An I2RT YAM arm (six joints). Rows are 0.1 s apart.
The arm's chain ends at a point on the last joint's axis. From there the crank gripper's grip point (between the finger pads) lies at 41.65 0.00 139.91 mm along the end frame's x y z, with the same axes.
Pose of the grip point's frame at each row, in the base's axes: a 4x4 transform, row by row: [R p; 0 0 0 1], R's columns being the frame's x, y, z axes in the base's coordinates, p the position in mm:
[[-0.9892, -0.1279, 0.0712, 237.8], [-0.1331, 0.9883, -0.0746, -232.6], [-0.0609, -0.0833, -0.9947, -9.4], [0, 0, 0, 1]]
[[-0.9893, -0.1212, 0.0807, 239.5], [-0.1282, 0.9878, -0.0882, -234.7], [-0.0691, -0.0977, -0.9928, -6.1], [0, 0, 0, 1]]
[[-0.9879, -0.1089, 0.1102, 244.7], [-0.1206, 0.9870, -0.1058, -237.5], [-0.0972, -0.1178, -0.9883, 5.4], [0, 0, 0, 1]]
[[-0.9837, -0.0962, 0.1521, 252.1], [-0.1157, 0.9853, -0.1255, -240.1], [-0.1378, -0.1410, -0.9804, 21.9], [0, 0, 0, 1]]
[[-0.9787, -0.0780, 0.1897, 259.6], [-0.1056, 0.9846, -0.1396, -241.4], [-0.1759, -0.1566, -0.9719, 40.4], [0, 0, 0, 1]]
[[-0.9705, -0.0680, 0.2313, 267.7], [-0.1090, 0.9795, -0.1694, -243.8], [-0.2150, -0.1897, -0.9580, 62.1], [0, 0, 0, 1]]
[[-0.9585, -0.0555, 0.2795, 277.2], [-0.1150, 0.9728, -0.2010, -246.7], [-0.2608, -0.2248, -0.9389, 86.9], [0, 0, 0, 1]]
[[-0.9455, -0.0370, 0.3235, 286.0], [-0.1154, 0.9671, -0.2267, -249.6], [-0.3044, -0.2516, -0.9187, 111.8], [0, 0, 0, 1]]
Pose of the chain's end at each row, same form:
[[-0.9892, -0.1279, 0.0712, 269.0], [-0.1331, 0.9883, -0.0746, -216.6], [-0.0609, -0.0833, -0.9947, 132.3], [0, 0, 0, 1]]
[[-0.9893, -0.1212, 0.0807, 269.4], [-0.1282, 0.9878, -0.0882, -217.0], [-0.0691, -0.0977, -0.9928, 135.7], [0, 0, 0, 1]]
[[-0.9879, -0.1089, 0.1102, 270.4], [-0.1206, 0.9870, -0.1058, -217.7], [-0.0972, -0.1178, -0.9883, 147.7], [0, 0, 0, 1]]
[[-0.9837, -0.0962, 0.1521, 271.8], [-0.1157, 0.9853, -0.1255, -217.7], [-0.1378, -0.1410, -0.9804, 164.8], [0, 0, 0, 1]]
[[-0.9787, -0.0780, 0.1897, 273.8], [-0.1056, 0.9846, -0.1396, -217.5], [-0.1759, -0.1566, -0.9719, 183.7], [0, 0, 0, 1]]
[[-0.9705, -0.0680, 0.2313, 275.8], [-0.1090, 0.9795, -0.1694, -215.6], [-0.2150, -0.1897, -0.9580, 205.1], [0, 0, 0, 1]]
[[-0.9585, -0.0555, 0.2795, 278.0], [-0.1150, 0.9728, -0.2010, -213.8], [-0.2608, -0.2248, -0.9389, 229.1], [0, 0, 0, 1]]
[[-0.9455, -0.0370, 0.3235, 280.1], [-0.1154, 0.9671, -0.2267, -213.1], [-0.3044, -0.2516, -0.9187, 253.0], [0, 0, 0, 1]]

